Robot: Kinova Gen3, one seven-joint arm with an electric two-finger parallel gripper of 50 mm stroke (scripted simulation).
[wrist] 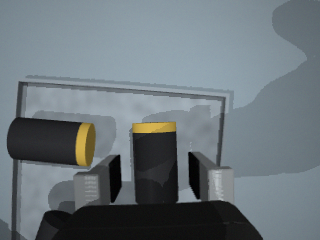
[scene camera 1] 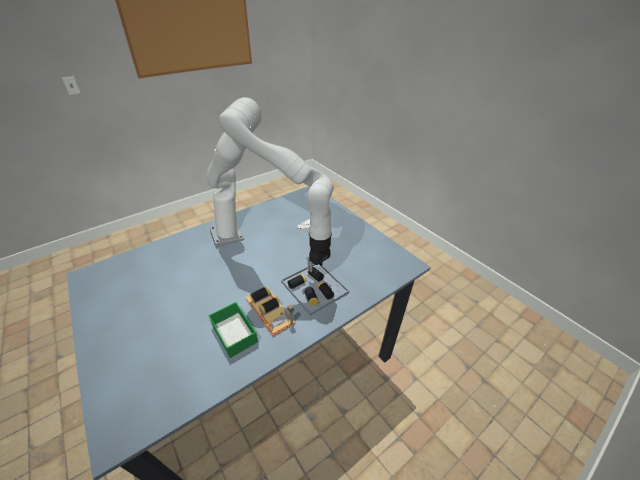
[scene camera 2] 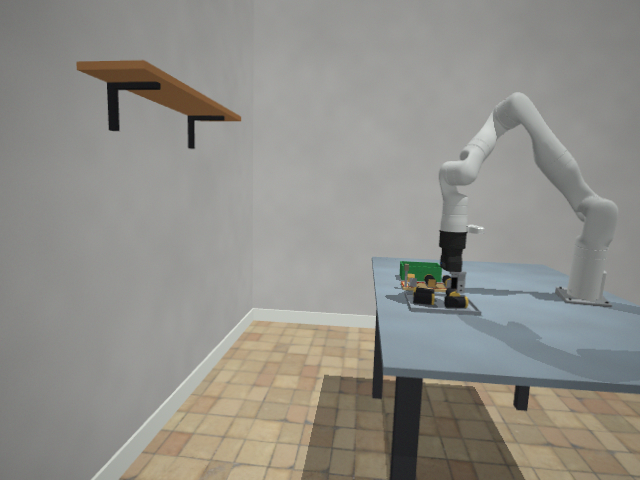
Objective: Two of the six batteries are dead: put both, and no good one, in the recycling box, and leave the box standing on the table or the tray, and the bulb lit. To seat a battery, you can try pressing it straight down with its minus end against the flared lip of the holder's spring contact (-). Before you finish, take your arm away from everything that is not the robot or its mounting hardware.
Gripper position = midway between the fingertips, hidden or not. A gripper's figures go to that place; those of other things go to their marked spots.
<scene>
My gripper (wrist: 154,169): 0.18 m from the lens. A battery (wrist: 52,141) is 0.21 m from the lens. A grey tray (wrist: 201,117) is 0.24 m from the lens. A battery (wrist: 154,145): 0.20 m from the lens.
</scene>
